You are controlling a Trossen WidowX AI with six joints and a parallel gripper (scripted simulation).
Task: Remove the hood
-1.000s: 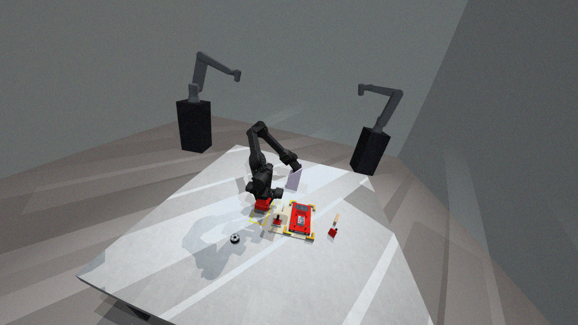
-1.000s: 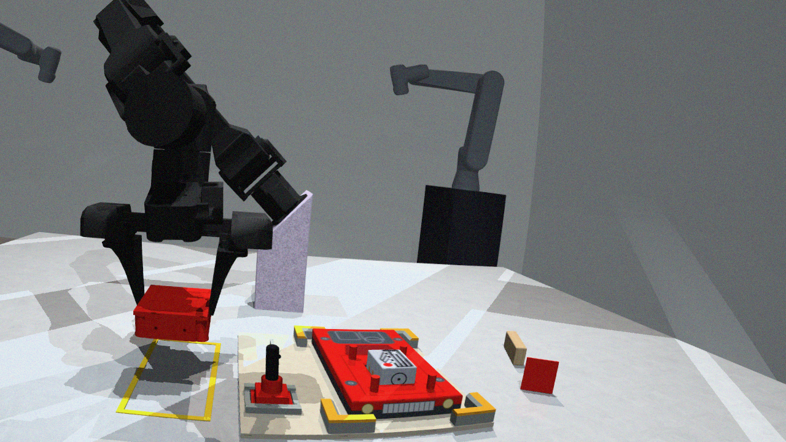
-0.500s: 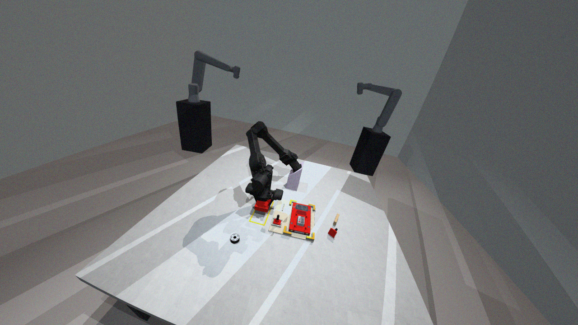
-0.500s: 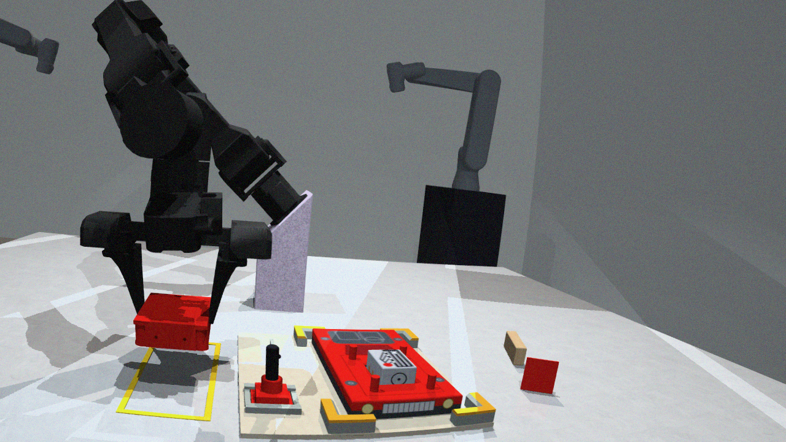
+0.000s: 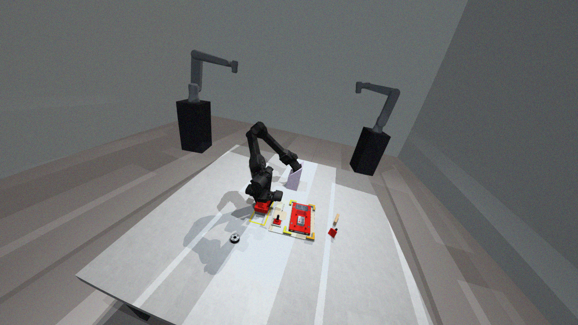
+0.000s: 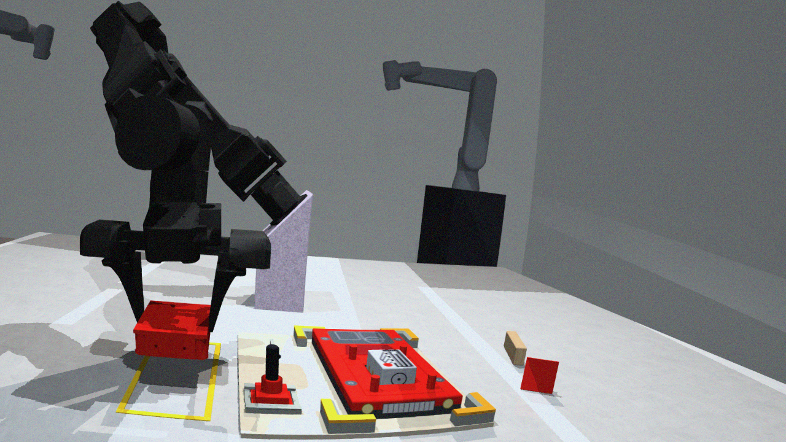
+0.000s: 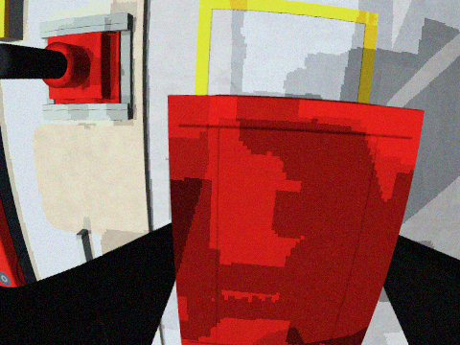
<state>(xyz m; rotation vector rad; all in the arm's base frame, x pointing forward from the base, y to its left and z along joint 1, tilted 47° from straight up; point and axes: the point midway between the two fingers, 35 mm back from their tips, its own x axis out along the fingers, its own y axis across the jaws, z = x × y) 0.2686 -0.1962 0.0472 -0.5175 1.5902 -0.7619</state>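
Now: gripper tip 9 cm to the right of the red mount, 7 cm short of it and 1 cm above it. From my gripper tip the other things lie so: tan block: 43 cm to the left, 4 cm below, 1 cm behind; black wheel: 20 cm ahead, 9 cm to the right, 4 cm below; red hood: right at my gripper tip.
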